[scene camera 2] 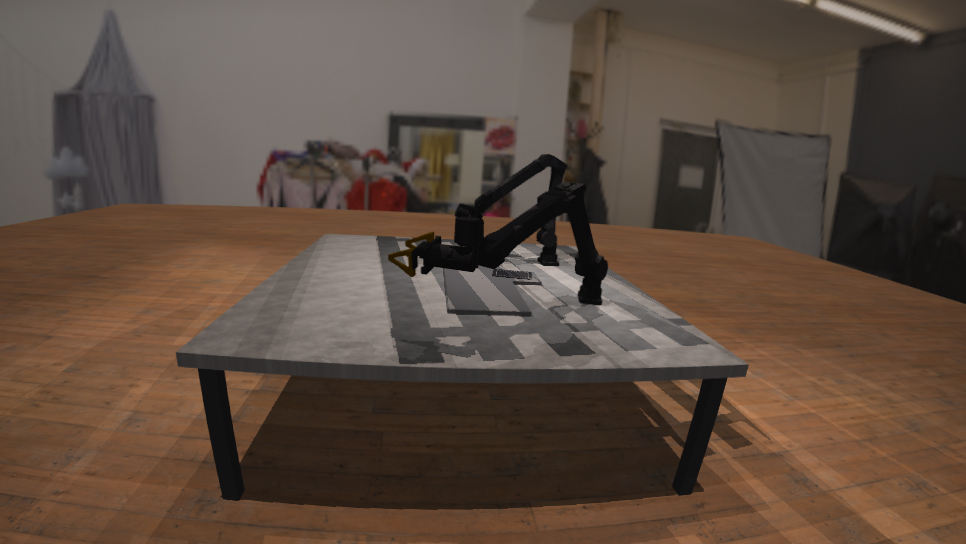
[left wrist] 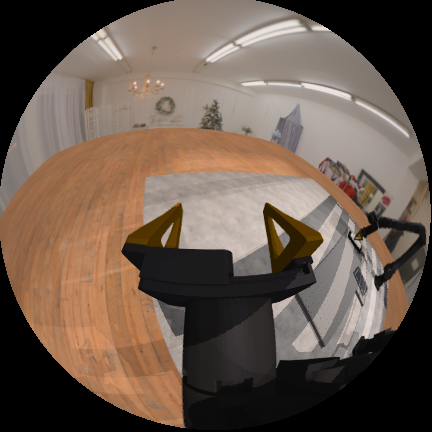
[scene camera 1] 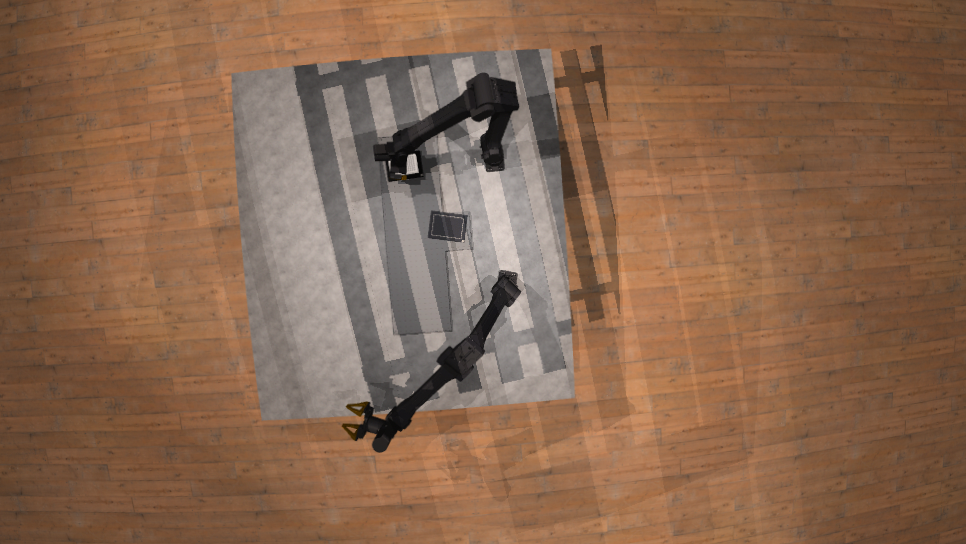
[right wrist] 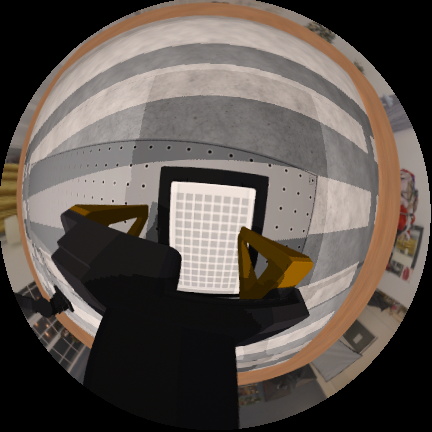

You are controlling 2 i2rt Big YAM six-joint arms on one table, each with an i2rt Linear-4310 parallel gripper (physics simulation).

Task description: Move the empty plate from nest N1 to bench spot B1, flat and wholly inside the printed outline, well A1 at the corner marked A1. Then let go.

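Pixels of known places: left gripper, fingertip midpoint: (scene camera 2: 397,250) (left wrist: 223,206) (scene camera 1: 344,415); right gripper, fingertip midpoint: (left wrist: 354,237) (scene camera 1: 397,169) (right wrist: 192,221); left arm's base, origin of the base link: (scene camera 2: 589,299) (scene camera 1: 506,283) (right wrist: 63,297); right arm's base, origin of the base link: (scene camera 2: 548,263) (left wrist: 375,282) (scene camera 1: 493,158).
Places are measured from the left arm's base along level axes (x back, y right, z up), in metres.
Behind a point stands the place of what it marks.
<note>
The white plate (scene camera 1: 413,162) {x -0.526, y 0.469, z 0.029 m} (right wrist: 207,241) {x -0.571, y 0.445, z 0.028 m} with a grid of wells lies flat in a black frame, the nest (right wrist: 213,174) {x -0.639, y 0.421, z 0.025 m}, on a perforated grey board (right wrist: 80,169) {x -0.576, y 0.199, z 0.013 m} (scene camera 1: 415,270) {x -0.429, y -0.016, z 0.013 m}. My right gripper (scene camera 1: 404,168) {x -0.588, y 0.422, z 0.040 m} (right wrist: 192,221) {x -0.588, y 0.422, z 0.040 m} hangs just over the plate. It is open, with one finger on each side, and holds nothing. It also shows small in the left wrist view (left wrist: 358,235) {x -0.580, y 0.474, z 0.064 m}. A dark rectangle with a pale outline (scene camera 1: 447,226) {x -0.320, y 0.212, z 0.015 m} (scene camera 2: 513,273) {x -0.316, y 0.220, z 0.015 m} (left wrist: 360,280) {x -0.320, y 0.206, z 0.015 m} lies on the table between the two arms. My left gripper (scene camera 1: 347,417) {x -0.558, y -0.614, z 0.253 m} (scene camera 2: 399,249) {x -0.558, y -0.614, z 0.253 m} (left wrist: 223,206) {x -0.558, y -0.614, z 0.253 m} is open and empty, out past the table's edge.
The grey striped table (scene camera 1: 283,270) {x -1.052, y -0.134, z 0.000 m} (scene camera 2: 323,317) {x -0.825, y -0.516, z 0.000 m} stands on a wooden floor (scene camera 1: 743,270). The right arm's base (scene camera 1: 493,159) and the left arm's base (scene camera 1: 508,281) {x -0.012, y 0.019, z 0.150 m} stand along the table's right side in scene camera 1.
</note>
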